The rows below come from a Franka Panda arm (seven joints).
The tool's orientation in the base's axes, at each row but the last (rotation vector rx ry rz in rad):
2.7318, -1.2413, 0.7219
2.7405, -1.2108, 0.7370
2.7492, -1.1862, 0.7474
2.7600, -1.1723, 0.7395
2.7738, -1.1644, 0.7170
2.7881, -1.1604, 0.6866
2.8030, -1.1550, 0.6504
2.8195, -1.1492, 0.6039
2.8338, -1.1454, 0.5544
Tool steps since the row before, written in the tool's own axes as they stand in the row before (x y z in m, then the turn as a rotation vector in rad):
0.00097, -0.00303, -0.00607, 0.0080, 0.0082, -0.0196
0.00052, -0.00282, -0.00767, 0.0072, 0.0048, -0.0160
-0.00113, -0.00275, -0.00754, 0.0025, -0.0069, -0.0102
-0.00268, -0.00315, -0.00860, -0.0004, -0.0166, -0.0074
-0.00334, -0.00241, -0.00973, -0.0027, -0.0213, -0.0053
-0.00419, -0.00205, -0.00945, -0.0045, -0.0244, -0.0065
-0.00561, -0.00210, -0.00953, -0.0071, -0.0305, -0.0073
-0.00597, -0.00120, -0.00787, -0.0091, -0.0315, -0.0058
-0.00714, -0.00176, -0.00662, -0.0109, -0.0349, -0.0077
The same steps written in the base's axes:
0.00037, 0.00281, 0.00624, -0.0091, -0.0065, 0.0198
-0.00078, 0.00341, 0.00740, -0.0057, -0.0044, 0.0167
-0.00184, 0.00447, 0.00651, 0.0021, 0.0056, 0.0111
-0.00293, 0.00599, 0.00683, 0.0082, 0.0138, 0.0086
-0.00425, 0.00607, 0.00754, 0.0109, 0.0182, 0.0063
-0.00481, 0.00620, 0.00703, 0.0114, 0.0219, 0.0071
-0.00560, 0.00709, 0.00672, 0.0136, 0.0281, 0.0075
-0.00574, 0.00624, 0.00521, 0.0135, 0.0299, 0.0055
-0.00562, 0.00712, 0.00395, 0.0140, 0.0339, 0.0070

